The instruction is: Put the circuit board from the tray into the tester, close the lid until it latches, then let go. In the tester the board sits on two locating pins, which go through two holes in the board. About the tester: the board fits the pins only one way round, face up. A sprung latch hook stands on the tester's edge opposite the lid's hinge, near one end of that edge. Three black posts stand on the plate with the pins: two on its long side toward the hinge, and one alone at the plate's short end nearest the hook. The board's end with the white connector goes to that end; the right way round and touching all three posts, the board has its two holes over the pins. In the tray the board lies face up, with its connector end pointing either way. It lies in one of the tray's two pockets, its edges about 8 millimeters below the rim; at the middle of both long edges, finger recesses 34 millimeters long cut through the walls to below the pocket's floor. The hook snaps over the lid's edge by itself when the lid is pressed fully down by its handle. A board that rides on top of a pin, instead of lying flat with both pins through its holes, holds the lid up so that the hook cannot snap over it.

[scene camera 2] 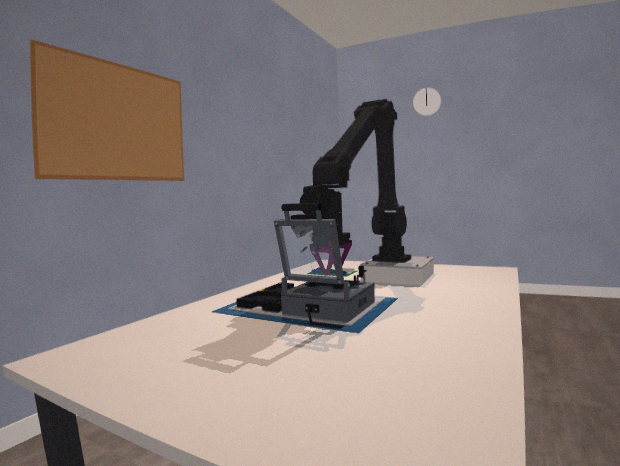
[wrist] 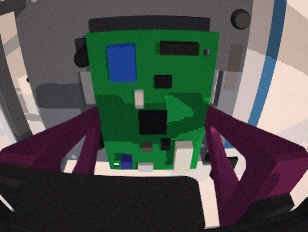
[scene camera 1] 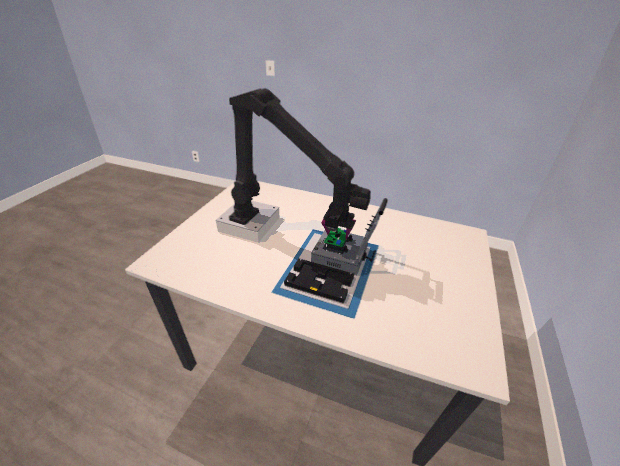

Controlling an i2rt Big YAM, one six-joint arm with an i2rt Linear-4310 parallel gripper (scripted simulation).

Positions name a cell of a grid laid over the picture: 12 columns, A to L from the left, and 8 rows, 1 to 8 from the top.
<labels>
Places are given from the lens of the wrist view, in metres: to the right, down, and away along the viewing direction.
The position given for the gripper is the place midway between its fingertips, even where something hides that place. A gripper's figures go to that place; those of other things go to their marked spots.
gripper (wrist: F4): 0.00, 0.00, 0.13
green circuit board (wrist: F4): 0.00, -0.02, 0.12
grey tester (wrist: B2): -0.08, -0.05, 0.13
The marked spots on the grey tester and the green circuit board are 0.09 m apart.
</labels>
